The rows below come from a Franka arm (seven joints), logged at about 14 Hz.
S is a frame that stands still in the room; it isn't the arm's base.
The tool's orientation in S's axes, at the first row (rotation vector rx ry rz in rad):
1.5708, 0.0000, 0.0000
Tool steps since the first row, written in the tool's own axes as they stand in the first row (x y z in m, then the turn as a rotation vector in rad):
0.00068, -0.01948, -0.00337, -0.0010, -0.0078, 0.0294
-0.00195, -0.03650, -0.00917, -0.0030, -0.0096, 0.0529
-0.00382, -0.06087, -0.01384, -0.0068, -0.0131, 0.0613
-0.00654, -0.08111, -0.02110, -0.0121, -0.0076, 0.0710
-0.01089, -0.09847, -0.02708, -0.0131, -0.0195, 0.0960
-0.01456, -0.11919, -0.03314, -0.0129, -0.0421, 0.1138
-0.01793, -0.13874, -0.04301, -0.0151, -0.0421, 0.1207
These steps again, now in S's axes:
0.00068, 0.00337, -0.01948, -0.0010, -0.0294, -0.0078
-0.00195, 0.00917, -0.03650, -0.0030, -0.0529, -0.0096
-0.00382, 0.01384, -0.06087, -0.0068, -0.0613, -0.0131
-0.00654, 0.02110, -0.08111, -0.0121, -0.0710, -0.0076
-0.01089, 0.02708, -0.09847, -0.0131, -0.0960, -0.0195
-0.01456, 0.03314, -0.11919, -0.0129, -0.1138, -0.0421
-0.01793, 0.04301, -0.13874, -0.0151, -0.1207, -0.0421

